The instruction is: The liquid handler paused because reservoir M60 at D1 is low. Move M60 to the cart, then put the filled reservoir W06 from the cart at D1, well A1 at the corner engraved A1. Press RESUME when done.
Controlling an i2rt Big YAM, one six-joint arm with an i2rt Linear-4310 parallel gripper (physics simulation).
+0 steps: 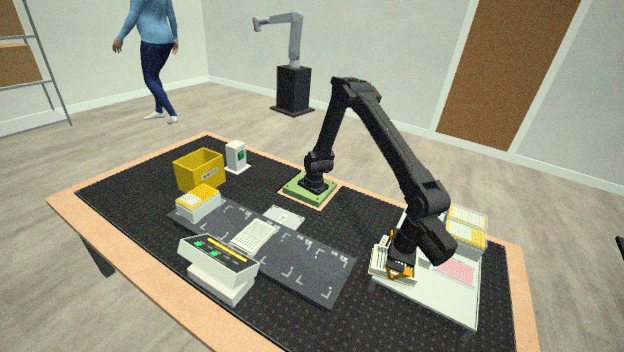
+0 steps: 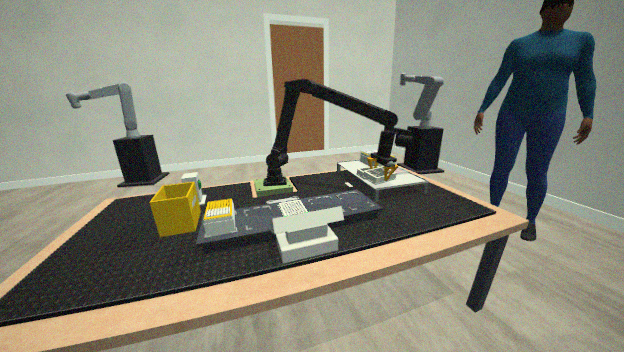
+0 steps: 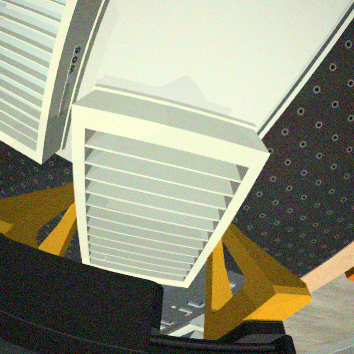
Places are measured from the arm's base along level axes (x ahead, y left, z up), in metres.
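Pixels of known places: gripper, fingertip midpoint: (image 1: pixel 392 266) (image 2: pixel 379 176) (image 3: pixel 152 201); arm's base, origin of the base link: (image 1: pixel 312 186) (image 2: pixel 275 182).
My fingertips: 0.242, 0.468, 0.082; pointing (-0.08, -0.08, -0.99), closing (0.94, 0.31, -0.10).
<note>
For each thing: its top centre in the pictures, then the offset to it from my fingertips, as dx, dy, dz. "pt": a spot on its surface instead. Level surfaces: height alone.
- white ribbed reservoir, middle of its top: (image 3: pixel 141 235) (image 1: pixel 395 259) (image 2: pixel 380 170) +0.000, +0.002, +0.030
- white cart, middle of its top: (image 1: pixel 435 248) (image 2: pixel 377 169) -0.193, +0.081, -0.032
- second ribbed reservoir labelled W06, middle of its top: (image 3: pixel 4 62) -0.131, +0.020, -0.007
- grey deck, its level: dz -0.050
- control box, surface spot: (image 1: pixel 218 260) pt +0.323, -0.338, +0.038
- pink plate, middle of its top: (image 1: pixel 455 267) -0.148, +0.154, -0.024
- white well plate, middle of its top: (image 1: pixel 254 234) (image 2: pixel 293 208) +0.157, -0.399, -0.036
- tip box, middle of its top: (image 2: pixel 218 206) (image 1: pixel 197 194) +0.200, -0.643, +0.014
- yellow bin, middle of its top: (image 2: pixel 174 190) (image 1: pixel 198 158) +0.082, -0.828, +0.037
My gripper (image 1: pixel 400 270) (image 2: pixel 380 167) (image 3: pixel 152 201) has yellow fingers and is shut on a white ribbed reservoir (image 1: pixel 380 260) (image 2: pixel 375 174) (image 3: pixel 154 197), gripping its two long sides. It holds the reservoir low over the left end of the white cart (image 1: pixel 443 297) (image 2: pixel 408 179) (image 3: pixel 211 53); I cannot tell if it touches the cart. A second ribbed reservoir labelled W06 (image 3: pixel 24 70) lies on the cart just beside it. The grey deck (image 1: pixel 286 258) (image 2: pixel 258 218) with engraved corner marks has empty slots at its right end. The control box (image 1: pixel 218 260) (image 2: pixel 303 230) stands at the deck's front.
A pink plate (image 1: pixel 455 270) and yellow-rimmed tip boxes (image 1: pixel 466 227) sit on the cart's far side. On the deck are a white well plate (image 1: pixel 252 235) and a tip box (image 1: pixel 199 200). A yellow bin (image 1: pixel 199 167) stands at the left. A person (image 1: pixel 155 52) walks at the back.
</note>
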